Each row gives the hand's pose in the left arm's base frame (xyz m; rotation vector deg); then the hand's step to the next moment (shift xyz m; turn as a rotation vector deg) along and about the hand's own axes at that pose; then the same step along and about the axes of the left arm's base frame.
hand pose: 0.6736 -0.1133 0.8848 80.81 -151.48 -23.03
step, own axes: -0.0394 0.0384 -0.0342 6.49 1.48 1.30
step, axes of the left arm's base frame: -0.0008 0.0470 0.0446 -5.10 -4.36 -0.95
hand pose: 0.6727 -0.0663 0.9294 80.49 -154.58 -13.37
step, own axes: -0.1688 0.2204 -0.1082 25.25 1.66 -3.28
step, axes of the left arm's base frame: -0.0647 0.2528 0.1438 -15.30 -20.07 3.77
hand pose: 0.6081 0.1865 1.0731 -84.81 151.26 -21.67
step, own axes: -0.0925 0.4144 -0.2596 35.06 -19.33 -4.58
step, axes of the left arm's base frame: -0.3458 0.3296 0.1396 -3.36 -38.66 10.86
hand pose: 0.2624 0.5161 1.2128 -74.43 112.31 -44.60
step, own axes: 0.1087 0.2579 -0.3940 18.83 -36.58 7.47
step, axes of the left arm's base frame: -0.4818 0.0316 0.0216 20.32 -30.66 19.88
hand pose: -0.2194 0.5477 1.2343 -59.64 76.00 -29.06
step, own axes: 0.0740 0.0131 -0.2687 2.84 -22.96 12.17
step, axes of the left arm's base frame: -0.2396 -0.1404 -0.0265 17.77 -9.54 16.63
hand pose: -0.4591 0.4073 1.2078 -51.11 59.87 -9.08
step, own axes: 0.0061 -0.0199 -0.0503 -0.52 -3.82 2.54
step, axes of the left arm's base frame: -0.0315 -0.0444 -0.0001 2.85 -0.79 3.55
